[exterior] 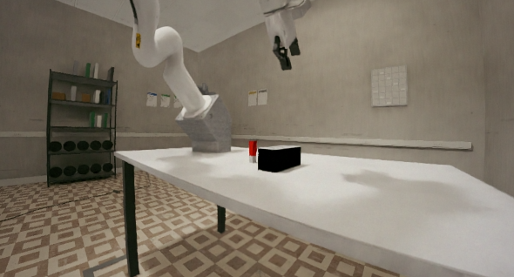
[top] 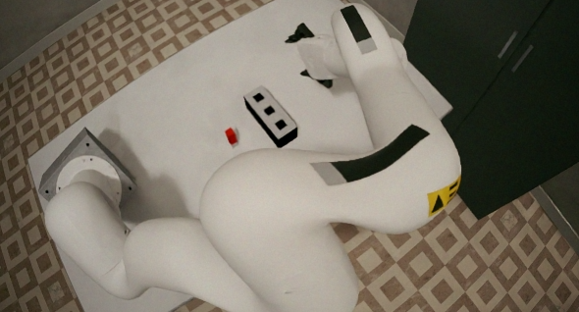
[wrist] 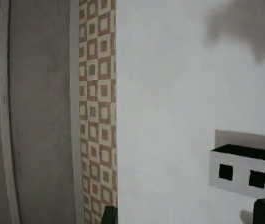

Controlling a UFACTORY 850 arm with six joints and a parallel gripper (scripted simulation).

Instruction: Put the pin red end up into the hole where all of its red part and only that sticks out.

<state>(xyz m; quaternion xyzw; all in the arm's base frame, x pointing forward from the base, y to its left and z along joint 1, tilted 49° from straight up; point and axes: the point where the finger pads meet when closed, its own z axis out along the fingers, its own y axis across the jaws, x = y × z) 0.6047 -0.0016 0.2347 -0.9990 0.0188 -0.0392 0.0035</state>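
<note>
Now: hand 300 mm above the pin, 190 mm past it and 100 mm to the right of it. Round my hand: black block: 320 mm below, 70 mm to the left, 60 mm behind.
</note>
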